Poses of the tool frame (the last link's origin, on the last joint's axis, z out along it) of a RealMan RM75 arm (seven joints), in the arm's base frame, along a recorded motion.
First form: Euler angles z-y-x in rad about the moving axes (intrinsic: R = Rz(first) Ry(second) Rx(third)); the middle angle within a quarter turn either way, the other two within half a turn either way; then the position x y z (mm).
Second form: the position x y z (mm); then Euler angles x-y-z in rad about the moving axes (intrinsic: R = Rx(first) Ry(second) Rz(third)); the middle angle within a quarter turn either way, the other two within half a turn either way. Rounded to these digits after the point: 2 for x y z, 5 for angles.
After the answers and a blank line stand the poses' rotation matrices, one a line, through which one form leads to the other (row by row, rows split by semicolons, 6 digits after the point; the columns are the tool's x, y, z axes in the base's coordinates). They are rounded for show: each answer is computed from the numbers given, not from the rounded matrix.
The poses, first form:
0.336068, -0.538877, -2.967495, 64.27, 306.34, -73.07
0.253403, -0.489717, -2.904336, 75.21, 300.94, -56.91
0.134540, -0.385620, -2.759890, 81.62, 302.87, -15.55
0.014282, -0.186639, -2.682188, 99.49, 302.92, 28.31
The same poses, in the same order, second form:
64.27, 306.34, -73.07, -2.76919, 0.43346, -0.46717
75.21, 300.94, -56.91, -2.76204, 0.39377, -0.38954
81.62, 302.87, -15.55, -2.69104, 0.30044, -0.27929
99.49, 302.92, 28.31, -2.67308, 0.16066, -0.09646

0.810272 0.408711 0.420017; 0.283043 -0.900473 0.330204; 0.513172 -0.148672 -0.845311
0.854284 0.350702 0.383675; 0.221234 -0.913230 0.342151; 0.470376 -0.207412 -0.857745
0.918192 0.263325 0.295944; 0.124284 -0.900852 0.415956; 0.376134 -0.345147 -0.859882
0.982533 0.095071 0.159969; 0.014033 -0.895050 0.445745; 0.185557 -0.435714 -0.880751

